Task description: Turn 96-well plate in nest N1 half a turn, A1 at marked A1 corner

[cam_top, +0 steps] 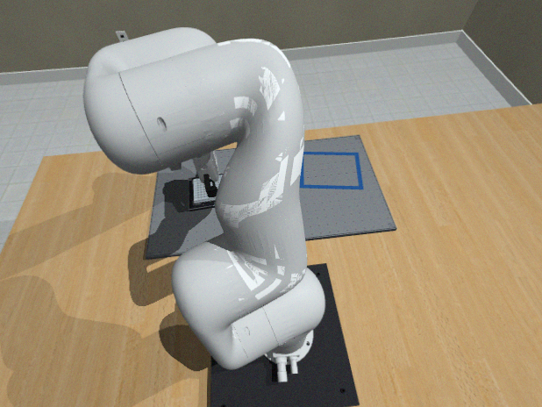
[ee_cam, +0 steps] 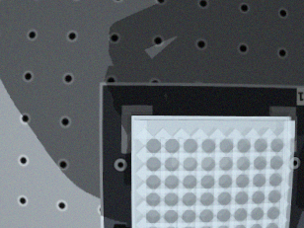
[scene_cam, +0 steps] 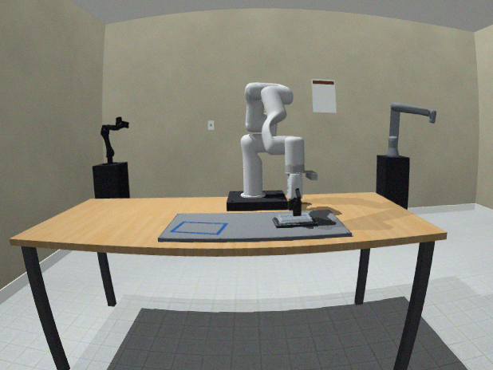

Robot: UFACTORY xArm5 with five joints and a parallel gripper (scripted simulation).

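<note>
Right now my hand is 3 cm above the white 96-well plate. From my hand the other things lie so: plate nest: 4 cm below; A1 label: 5 cm ahead, 8 cm to the left, 4 cm below.
</note>
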